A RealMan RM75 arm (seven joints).
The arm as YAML. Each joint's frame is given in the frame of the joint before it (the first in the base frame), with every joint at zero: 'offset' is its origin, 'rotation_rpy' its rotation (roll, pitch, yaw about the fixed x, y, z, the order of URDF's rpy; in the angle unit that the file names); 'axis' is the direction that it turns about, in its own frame. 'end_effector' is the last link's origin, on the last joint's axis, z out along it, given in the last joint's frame.
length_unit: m
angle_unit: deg
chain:
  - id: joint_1
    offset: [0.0, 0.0, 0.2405]
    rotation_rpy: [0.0, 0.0, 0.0]
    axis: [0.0, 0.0, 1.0]
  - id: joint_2
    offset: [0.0, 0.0, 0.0]
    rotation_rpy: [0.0, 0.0, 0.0]
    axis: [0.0, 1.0, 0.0]
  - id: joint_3
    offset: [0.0, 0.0, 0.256]
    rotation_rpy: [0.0, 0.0, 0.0]
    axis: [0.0, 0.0, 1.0]
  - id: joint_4
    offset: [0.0, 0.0, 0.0]
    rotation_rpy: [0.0, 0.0, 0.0]
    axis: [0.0, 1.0, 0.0]
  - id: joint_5
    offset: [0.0, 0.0, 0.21]
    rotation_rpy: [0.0, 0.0, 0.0]
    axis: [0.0, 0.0, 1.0]
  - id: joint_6
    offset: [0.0, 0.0, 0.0]
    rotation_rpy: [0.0, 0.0, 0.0]
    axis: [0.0, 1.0, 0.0]
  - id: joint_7
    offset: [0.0, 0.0, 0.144]
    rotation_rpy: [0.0, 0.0, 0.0]
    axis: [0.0, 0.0, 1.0]
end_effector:
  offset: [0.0, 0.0, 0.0]
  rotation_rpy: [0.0, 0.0, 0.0]
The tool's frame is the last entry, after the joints.
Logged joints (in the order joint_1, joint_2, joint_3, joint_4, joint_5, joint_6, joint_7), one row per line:
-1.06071 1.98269 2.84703 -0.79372 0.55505 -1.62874 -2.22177
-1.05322 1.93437 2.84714 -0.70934 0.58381 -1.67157 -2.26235
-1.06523 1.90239 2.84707 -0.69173 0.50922 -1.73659 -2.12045
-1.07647 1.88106 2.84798 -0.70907 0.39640 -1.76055 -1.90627
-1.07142 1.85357 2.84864 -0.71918 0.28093 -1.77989 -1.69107
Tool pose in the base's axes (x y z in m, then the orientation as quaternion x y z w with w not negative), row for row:
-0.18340 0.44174 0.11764 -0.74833 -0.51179 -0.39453 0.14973
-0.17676 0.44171 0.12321 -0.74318 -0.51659 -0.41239 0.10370
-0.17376 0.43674 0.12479 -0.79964 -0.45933 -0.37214 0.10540
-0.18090 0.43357 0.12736 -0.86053 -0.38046 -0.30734 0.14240
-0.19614 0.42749 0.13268 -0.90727 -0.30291 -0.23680 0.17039
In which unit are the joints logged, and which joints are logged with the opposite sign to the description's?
The joints are logged in radians. Opposite sign: joint_2, joint_5, joint_6.
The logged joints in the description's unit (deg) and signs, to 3 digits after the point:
-60.774 -113.600 163.123 -45.477 -31.802 93.320 -127.298
-60.345 -110.831 163.129 -40.642 -33.450 95.774 -129.623
-61.033 -108.999 163.125 -39.633 -29.176 99.499 -121.493
-61.677 -107.777 163.177 -40.627 -22.712 100.872 -109.221
-61.388 -106.202 163.215 -41.206 -16.096 101.980 -96.891

